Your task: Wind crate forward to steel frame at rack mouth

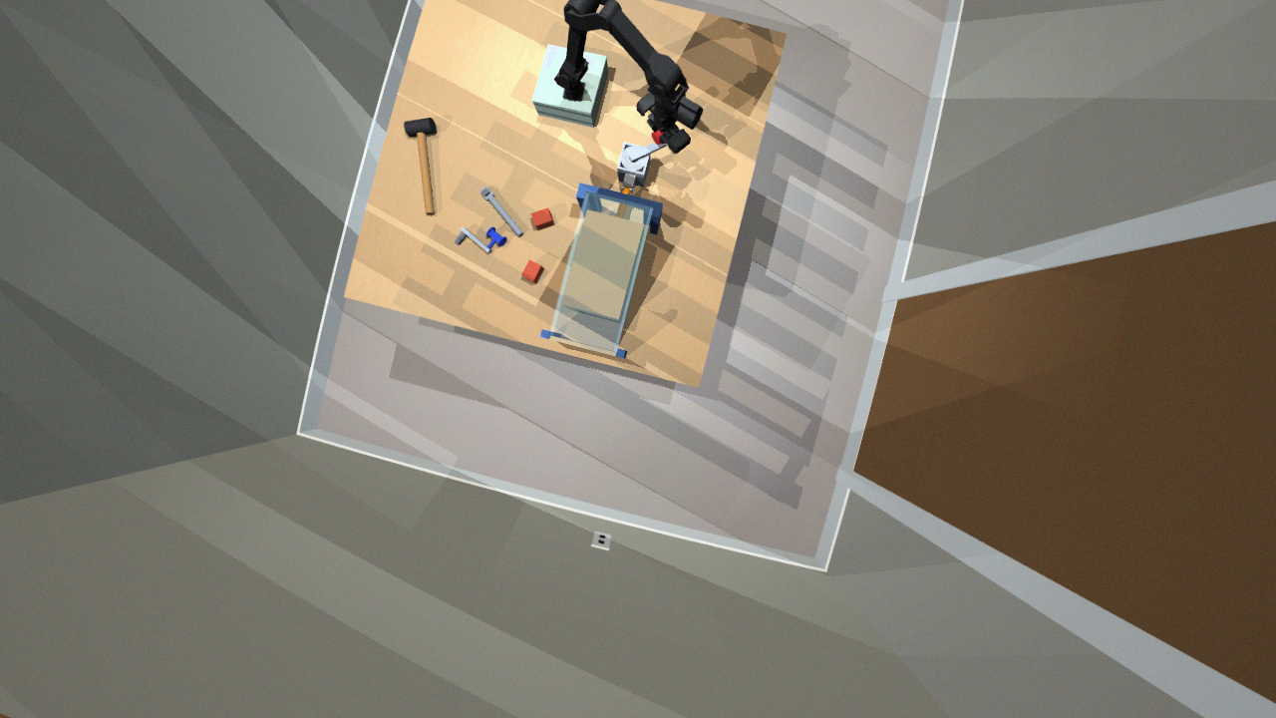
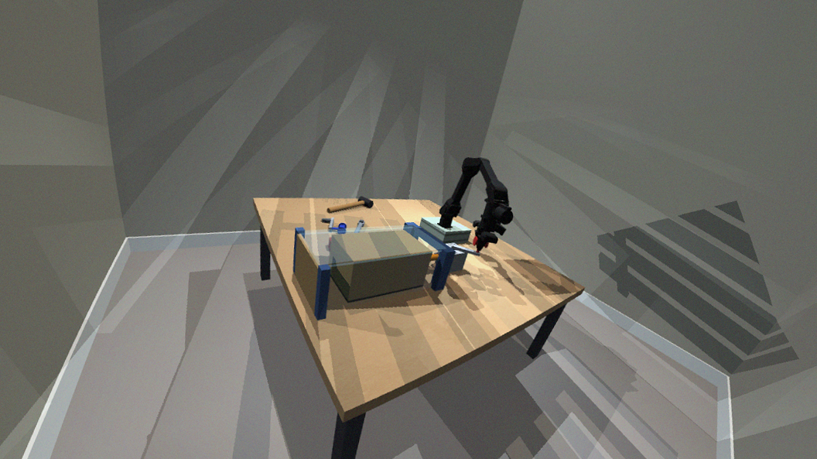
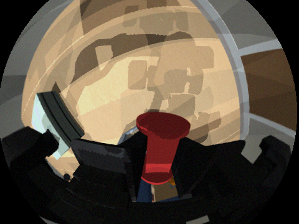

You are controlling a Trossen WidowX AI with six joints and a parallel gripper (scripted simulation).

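Right now the winch handle is 30 mm to the right of my gripper tip, 20 mm ahead of it and 10 mm below it. From my gripper tip the other things lie so: orange strap 130 mm ahead, 80 mm to the right, 50 mm below; then red knob 20 mm above; then grey winch 90 mm to the right, 80 mm below, 50 mm ahead.
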